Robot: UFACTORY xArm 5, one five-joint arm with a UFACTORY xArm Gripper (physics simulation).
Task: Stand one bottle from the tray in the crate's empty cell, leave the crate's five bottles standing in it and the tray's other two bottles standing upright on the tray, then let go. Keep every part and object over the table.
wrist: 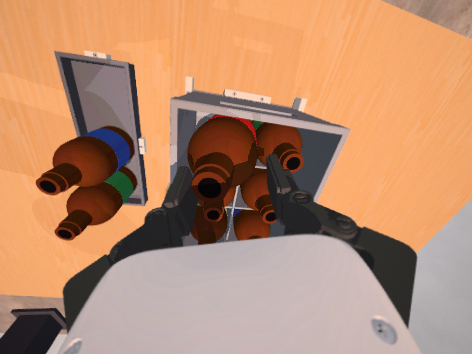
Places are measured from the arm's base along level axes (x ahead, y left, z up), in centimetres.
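Where they show: gripper, fingertip midpoint: (230, 175).
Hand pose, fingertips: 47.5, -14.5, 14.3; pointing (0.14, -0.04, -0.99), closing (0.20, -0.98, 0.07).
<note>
Things, the pixels of their centre, and the offset from my fingertips, as dx, dy, dz. "*": a spot on its surface instead. Level surfaces: height alone.
- brown bottle with a red label, body centre: (224, 152) -0.4, +0.3, -6.2
- crate, body centre: (237, 186) -9.7, -2.3, -14.2
- blue-labelled bottle, body centre: (89, 160) -5.5, +21.2, -14.7
- green-labelled bottle, body centre: (97, 201) -13.4, +22.4, -14.7
- tray, surface spot: (131, 100) * +2.9, +15.5, -20.4
- wooden table, its level: dz -22.9
A brown bottle with a red label (222, 145) is in the crate (260, 111), in the far left cell. Its mouth faces the camera and looks larger and nearer than the others. Whether its base rests on the cell floor is hidden. My gripper (230, 175) is open, its fingers apart on either side of this bottle's neck, with gaps. Several other brown bottles stand in the crate, one (279, 142) at the far right and one (257, 190) by the right finger; the nearest are partly hidden. A blue-labelled bottle (87, 157) and a green-labelled bottle (100, 197) stand on the tray (131, 100).
The tray lies left of the crate on the wooden table (165, 45), with a gap between them. Small white brackets (247, 96) sit at the crate's far side. The table's edge shows at the right, and a dark object (32, 332) is at the lower left.
</note>
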